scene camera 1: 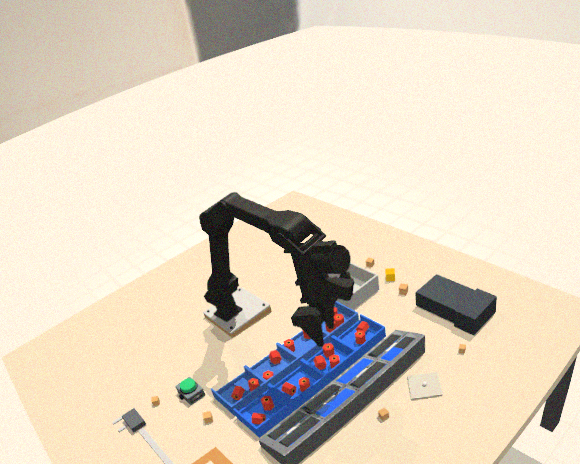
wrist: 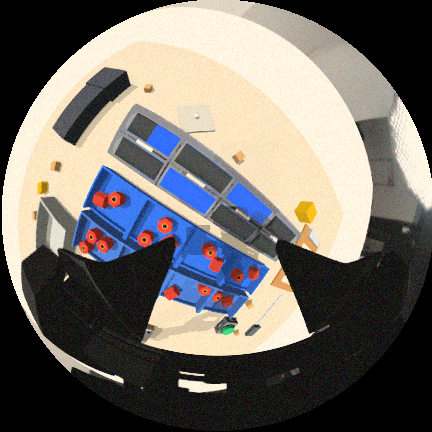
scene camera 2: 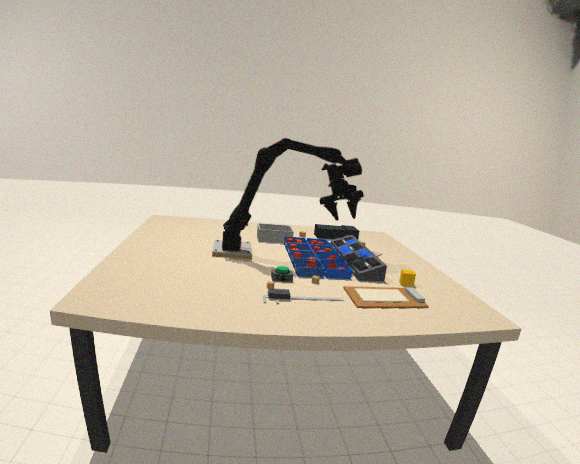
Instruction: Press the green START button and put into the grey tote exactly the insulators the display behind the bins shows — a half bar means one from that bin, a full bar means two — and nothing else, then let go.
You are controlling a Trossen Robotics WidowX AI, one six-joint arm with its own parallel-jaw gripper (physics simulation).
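Frame: origin at the arm's base, x ahead, y left, z up, level; millimetres.
Seen in the pictures: gripper, fingertip midpoint: (scene camera 1: 326,337) (wrist: 226,244) (scene camera 2: 345,219); arm's base, origin of the base link: (scene camera 1: 228,311) (wrist: 131,336) (scene camera 2: 230,248).
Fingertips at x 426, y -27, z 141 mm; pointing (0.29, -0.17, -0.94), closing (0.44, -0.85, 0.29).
Note:
Offsets run from my fingertips to a thing's middle. "pt": to the spot under its first point.
My gripper (scene camera 1: 325,336) (scene camera 2: 345,218) (wrist: 226,244) is open and empty, high above the blue bins @(dy -165, dx -74, dz -147 mm) (scene camera 1: 246,425) (scene camera 2: 340,274) and near the display. Red insulators (scene camera 1: 328,349) (wrist: 165,225) lie in the bins, some hidden by the fingers. The grey display (scene camera 1: 357,401) (scene camera 2: 370,274) (wrist: 120,131) has two rows of windows. In the wrist view its upper row shows half blue, dark, full blue, dark; its lower row shows dark, full blue, dark, dark. The green button @(dy -237, dx -277, dz -143 mm) (scene camera 1: 188,385) (scene camera 2: 282,270) (wrist: 228,330) stands beside the bins. The grey tote @(dy +302, dx -212, dz -137 mm) (scene camera 1: 365,294) (scene camera 2: 274,234) is partly hidden; no insulator shows in its visible inside.
A black block @(dy +390, dx +106, dz -136 mm) (scene camera 1: 455,302) (wrist: 92,105) lies beyond the display's far end. A pale plate @(dy +113, dx +184, dz -161 mm) (scene camera 1: 425,386) lies behind the display. A caliper-like tool @(dy -416, dx -244, dz -154 mm) (scene camera 1: 134,420), an orange frame @(pt dy -406, dx -97, dz -158 mm) (scene camera 2: 352,297), a yellow cube @(dy -273, dx +160, dz -141 mm) (scene camera 2: 407,278) and several small orange cubes are around.

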